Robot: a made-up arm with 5 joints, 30 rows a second.
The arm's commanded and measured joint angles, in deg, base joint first. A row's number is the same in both.
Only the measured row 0 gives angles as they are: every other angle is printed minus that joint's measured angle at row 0.
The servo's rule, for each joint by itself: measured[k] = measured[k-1] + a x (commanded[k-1-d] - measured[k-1]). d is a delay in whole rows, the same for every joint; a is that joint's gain. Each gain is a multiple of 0.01, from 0.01 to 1. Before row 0 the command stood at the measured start. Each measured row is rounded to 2 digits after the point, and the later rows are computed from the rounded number. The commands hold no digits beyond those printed.
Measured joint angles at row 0:
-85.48, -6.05, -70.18, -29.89, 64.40
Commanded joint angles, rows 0 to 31:
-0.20, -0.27, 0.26, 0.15, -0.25
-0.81, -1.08, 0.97, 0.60, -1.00
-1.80, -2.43, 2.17, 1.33, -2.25
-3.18, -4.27, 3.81, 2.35, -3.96
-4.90, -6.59, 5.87, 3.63, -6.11
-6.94, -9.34, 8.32, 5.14, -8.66
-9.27, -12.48, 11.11, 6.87, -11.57
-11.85, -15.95, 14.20, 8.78, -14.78
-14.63, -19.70, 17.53, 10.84, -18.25
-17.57, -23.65, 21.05, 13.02, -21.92
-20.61, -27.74, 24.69, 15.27, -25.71
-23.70, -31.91, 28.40, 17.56, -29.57
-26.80, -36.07, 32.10, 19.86, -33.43
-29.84, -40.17, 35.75, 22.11, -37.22
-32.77, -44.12, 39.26, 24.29, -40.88
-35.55, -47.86, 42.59, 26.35, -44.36
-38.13, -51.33, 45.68, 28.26, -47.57
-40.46, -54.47, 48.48, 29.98, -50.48
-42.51, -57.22, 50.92, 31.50, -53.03
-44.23, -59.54, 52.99, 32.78, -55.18
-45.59, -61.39, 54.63, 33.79, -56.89
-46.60, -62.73, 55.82, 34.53, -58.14
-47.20, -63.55, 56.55, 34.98, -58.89
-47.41, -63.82, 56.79, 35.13, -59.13
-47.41, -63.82, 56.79, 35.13, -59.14
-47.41, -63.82, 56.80, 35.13, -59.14
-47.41, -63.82, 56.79, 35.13, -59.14
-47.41, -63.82, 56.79, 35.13, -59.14
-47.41, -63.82, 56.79, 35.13, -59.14
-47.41, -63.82, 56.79, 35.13, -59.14
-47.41, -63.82, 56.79, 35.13, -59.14
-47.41, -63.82, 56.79, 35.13, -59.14
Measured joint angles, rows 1 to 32:
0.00, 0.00, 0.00, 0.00, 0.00
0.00, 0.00, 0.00, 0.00, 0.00
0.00, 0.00, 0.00, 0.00, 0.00
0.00, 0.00, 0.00, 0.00, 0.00
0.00, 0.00, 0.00, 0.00, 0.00
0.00, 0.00, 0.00, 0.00, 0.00
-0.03, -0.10, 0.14, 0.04, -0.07
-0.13, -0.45, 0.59, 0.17, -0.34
-0.35, -1.16, 1.44, 0.45, -0.89
-0.72, -2.28, 2.72, 0.91, -1.78
-1.26, -3.83, 4.42, 1.56, -3.04
-2.00, -5.81, 6.53, 2.42, -4.67
-2.95, -8.21, 9.00, 3.49, -6.67
-4.11, -11.00, 11.81, 4.76, -9.02
-5.48, -14.13, 14.90, 6.22, -11.70
-7.05, -17.56, 18.22, 7.85, -14.66
-8.81, -21.22, 21.71, 9.63, -17.86
-10.75, -25.07, 25.32, 11.53, -21.26
-12.84, -29.03, 28.98, 13.53, -24.79
-15.05, -33.04, 32.64, 15.59, -28.39
-17.35, -37.03, 36.21, 17.68, -32.01
-19.72, -40.93, 39.66, 19.76, -35.59
-22.11, -44.67, 42.91, 21.80, -39.06
-24.50, -48.20, 45.92, 23.76, -42.37
-26.84, -51.45, 48.62, 25.62, -45.46
-29.10, -54.36, 50.98, 27.34, -48.28
-31.24, -56.89, 52.95, 28.89, -50.78
-33.24, -58.99, 54.50, 30.24, -52.91
-35.05, -60.63, 55.61, 31.38, -54.64
-36.66, -61.78, 56.25, 32.28, -55.94
-38.06, -62.51, 56.54, 32.96, -56.87
-39.28, -62.98, 56.68, 33.48, -57.53
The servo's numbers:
d 6
a 0.13 0.36 0.54 0.24 0.29

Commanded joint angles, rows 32 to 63:
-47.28, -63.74, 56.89, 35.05, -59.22
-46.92, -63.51, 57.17, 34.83, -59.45
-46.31, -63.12, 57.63, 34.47, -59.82
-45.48, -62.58, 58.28, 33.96, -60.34
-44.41, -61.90, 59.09, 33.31, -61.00
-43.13, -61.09, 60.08, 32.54, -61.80
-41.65, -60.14, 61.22, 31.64, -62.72
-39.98, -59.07, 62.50, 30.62, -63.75
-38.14, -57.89, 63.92, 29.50, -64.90
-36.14, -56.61, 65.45, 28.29, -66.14
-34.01, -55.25, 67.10, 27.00, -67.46
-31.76, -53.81, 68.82, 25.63, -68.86
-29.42, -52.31, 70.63, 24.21, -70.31
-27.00, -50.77, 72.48, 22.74, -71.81
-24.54, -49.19, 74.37, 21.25, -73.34
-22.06, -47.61, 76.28, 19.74, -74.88
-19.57, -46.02, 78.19, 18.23, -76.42
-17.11, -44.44, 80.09, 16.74, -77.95
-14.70, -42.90, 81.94, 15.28, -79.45
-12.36, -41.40, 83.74, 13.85, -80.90
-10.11, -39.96, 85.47, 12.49, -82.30
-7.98, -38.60, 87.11, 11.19, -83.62
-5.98, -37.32, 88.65, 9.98, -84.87
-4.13, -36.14, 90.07, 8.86, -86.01
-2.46, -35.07, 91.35, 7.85, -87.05
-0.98, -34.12, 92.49, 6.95, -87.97
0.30, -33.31, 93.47, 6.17, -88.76
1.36, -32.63, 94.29, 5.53, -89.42
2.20, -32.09, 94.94, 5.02, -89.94
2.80, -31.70, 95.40, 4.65, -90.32
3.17, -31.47, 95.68, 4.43, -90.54
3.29, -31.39, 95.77, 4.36, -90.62
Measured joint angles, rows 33 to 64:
-40.34, -63.28, 56.74, 33.88, -58.00
-41.26, -63.47, 56.77, 34.18, -58.33
-42.06, -63.60, 56.78, 34.41, -58.56
-42.76, -63.68, 56.79, 34.58, -58.73
-43.36, -63.73, 56.79, 34.71, -58.85
-43.89, -63.76, 56.79, 34.81, -58.93
-44.33, -63.75, 56.84, 34.87, -59.01
-44.67, -63.66, 57.02, 34.86, -59.14
-44.88, -63.47, 57.35, 34.77, -59.34
-44.96, -63.15, 57.85, 34.58, -59.63
-44.89, -62.70, 58.52, 34.28, -60.03
-44.66, -62.12, 59.36, 33.86, -60.54
-44.27, -61.41, 60.36, 33.33, -61.17
-43.71, -60.57, 61.52, 32.68, -61.92
-42.99, -59.61, 62.82, 31.92, -62.78
-42.10, -58.53, 64.24, 31.05, -63.75
-41.05, -57.35, 65.78, 30.08, -64.83
-39.84, -56.08, 67.42, 29.01, -66.00
-38.49, -54.72, 69.15, 27.86, -67.25
-37.00, -53.30, 70.95, 26.63, -68.57
-35.38, -51.82, 72.80, 25.34, -69.95
-33.65, -50.30, 74.68, 24.00, -71.38
-31.82, -48.76, 76.58, 22.62, -72.84
-29.91, -47.20, 78.48, 21.21, -74.32
-27.93, -45.65, 80.35, 19.79, -75.81
-25.91, -44.12, 82.18, 18.36, -77.29
-23.86, -42.62, 83.96, 16.95, -78.74
-21.80, -41.17, 85.66, 15.57, -80.16
-19.74, -39.78, 87.27, 14.23, -81.53
-17.71, -38.47, 88.78, 12.94, -82.83
-15.73, -37.25, 90.17, 11.72, -84.05
-13.81, -36.12, 91.42, 10.58, -85.19

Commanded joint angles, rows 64 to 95:
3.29, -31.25, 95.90, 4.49, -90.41
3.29, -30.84, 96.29, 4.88, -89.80
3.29, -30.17, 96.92, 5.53, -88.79
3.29, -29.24, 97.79, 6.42, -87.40
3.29, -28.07, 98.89, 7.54, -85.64
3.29, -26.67, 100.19, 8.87, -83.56
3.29, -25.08, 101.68, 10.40, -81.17
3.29, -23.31, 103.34, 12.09, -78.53
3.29, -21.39, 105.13, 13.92, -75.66
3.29, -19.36, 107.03, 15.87, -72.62
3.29, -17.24, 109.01, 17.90, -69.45
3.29, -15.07, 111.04, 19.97, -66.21
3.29, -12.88, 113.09, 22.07, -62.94
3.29, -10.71, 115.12, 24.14, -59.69
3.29, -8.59, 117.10, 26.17, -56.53
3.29, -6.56, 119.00, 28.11, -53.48
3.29, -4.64, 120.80, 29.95, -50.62
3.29, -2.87, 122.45, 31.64, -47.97
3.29, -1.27, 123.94, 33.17, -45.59
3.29, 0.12, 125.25, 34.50, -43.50
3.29, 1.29, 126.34, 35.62, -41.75
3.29, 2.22, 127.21, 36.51, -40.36
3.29, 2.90, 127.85, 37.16, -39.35
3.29, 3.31, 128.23, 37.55, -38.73
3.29, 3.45, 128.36, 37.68, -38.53
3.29, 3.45, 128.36, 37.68, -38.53
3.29, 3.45, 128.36, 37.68, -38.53
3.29, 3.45, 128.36, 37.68, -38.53
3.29, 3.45, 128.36, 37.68, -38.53
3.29, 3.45, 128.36, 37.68, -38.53
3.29, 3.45, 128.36, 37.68, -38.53
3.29, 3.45, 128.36, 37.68, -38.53
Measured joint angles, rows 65 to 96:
-11.98, -35.11, 92.53, 9.52, -86.23
-10.25, -34.22, 93.48, 8.56, -87.16
-8.63, -33.45, 94.27, 7.71, -87.97
-7.14, -32.82, 94.88, 6.98, -88.65
-5.80, -32.33, 95.31, 6.37, -89.20
-4.62, -31.99, 95.56, 5.89, -89.61
-3.59, -31.72, 95.74, 5.55, -89.84
-2.70, -31.40, 96.04, 5.39, -89.83
-1.92, -30.96, 96.52, 5.42, -89.53
-1.24, -30.34, 97.21, 5.66, -88.91
-0.65, -29.52, 98.12, 6.11, -87.96
-0.14, -28.49, 99.24, 6.77, -86.68
0.31, -27.26, 100.56, 7.64, -85.08
0.70, -25.84, 102.06, 8.71, -83.18
1.04, -24.24, 103.72, 9.96, -81.00
1.33, -22.48, 105.51, 11.38, -78.57
1.58, -20.59, 107.40, 12.94, -75.93
1.80, -18.60, 109.37, 14.63, -73.11
1.99, -16.54, 111.38, 16.42, -70.16
2.16, -14.44, 113.40, 18.27, -67.12
2.31, -12.33, 115.40, 20.17, -64.05
2.44, -10.25, 117.34, 22.08, -60.98
2.55, -8.23, 119.21, 23.97, -57.98
2.65, -6.30, 120.96, 25.81, -55.08
2.73, -4.49, 122.57, 27.58, -52.33
2.80, -2.83, 124.02, 29.24, -49.77
2.86, -1.35, 125.27, 30.77, -47.44
2.92, -0.06, 126.32, 32.15, -45.39
2.97, 1.01, 127.15, 33.35, -43.64
3.01, 1.84, 127.73, 34.36, -42.22
3.05, 2.42, 128.07, 35.16, -41.15
3.08, 2.79, 128.23, 35.76, -40.39

